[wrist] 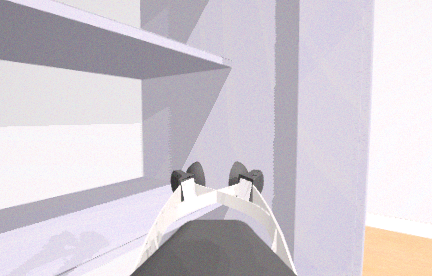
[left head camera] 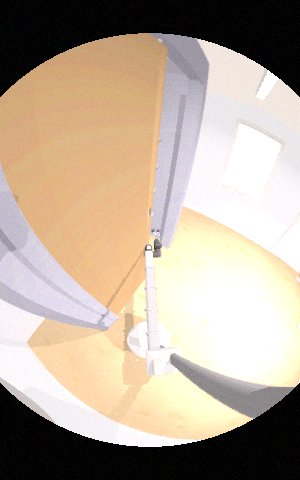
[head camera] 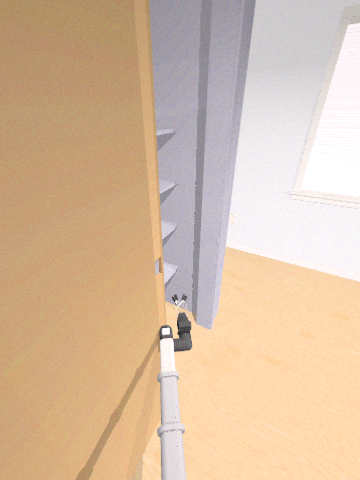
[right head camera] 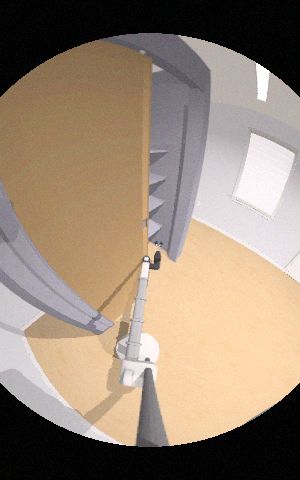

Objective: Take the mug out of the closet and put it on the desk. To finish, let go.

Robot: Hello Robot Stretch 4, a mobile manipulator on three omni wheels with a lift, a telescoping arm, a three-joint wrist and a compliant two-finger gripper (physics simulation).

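Frame: origin at the robot's base, x ahead, y left, z up, level; centimetres.
Where they show: gripper, fingertip midpoint: [wrist: 217,176] [left head camera: 154,228] [head camera: 179,294] [right head camera: 158,240].
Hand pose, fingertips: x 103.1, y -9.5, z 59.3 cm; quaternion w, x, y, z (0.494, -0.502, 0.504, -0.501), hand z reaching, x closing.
After its pixels a point has its place.
The closet [head camera: 215,200] @[y -32.8, x 125.8, z 107.1 cm] [left head camera: 190,150] @[y -35.6, x 124.2, z 136.4 cm] [right head camera: 192,150] @[y -32.4, x 126.1, z 145.8 cm] [wrist: 330,125] @[y -31.4, x 126.8, z 63.7 cm] is grey-lilac, with shelves inside that show in the gap beside its wooden door. No mug and no desk can be made out in these views. My gripper [head camera: 180,298] @[y -9.5, x 103.1, z 59.3 cm] [left head camera: 156,232] @[y -9.5, x 103.1, z 59.3 cm] [right head camera: 158,244] @[y -9.5, x 103.1, z 59.3 cm] [wrist: 217,176] @[y -9.5, x 103.1, z 59.3 cm] is partly open and empty, its two dark fingertips a short gap apart. It is at the right end of the closet opening, in front of the inner side wall. In the wrist view an upper shelf [wrist: 100,47] @[y 13.8, x 129.5, z 79.3 cm] runs above and left of the fingers, and a lower shelf [wrist: 115,215] @[y 13.6, x 133.8, z 43.1 cm] lies to the left below.
The wooden sliding door [head camera: 75,200] @[y 15.8, x 53.3, z 136.7 cm] [left head camera: 85,150] @[y 21.8, x 44.7, z 147.0 cm] [right head camera: 75,150] @[y 19.6, x 47.8, z 151.4 cm] covers the left and middle of the closet, and its edge is close left of my wrist and arm [head camera: 170,400] @[y -0.5, x 45.5, z 70.3 cm]. A window [head camera: 335,125] @[y -149.0, x 200.4, z 137.8 cm] [right head camera: 265,172] @[y -170.2, x 185.6, z 144.1 cm] is in the wall at the right. Wooden floor [head camera: 280,375] @[y -75.1, x 84.2, z -2.6 cm] stretches right of the arm.
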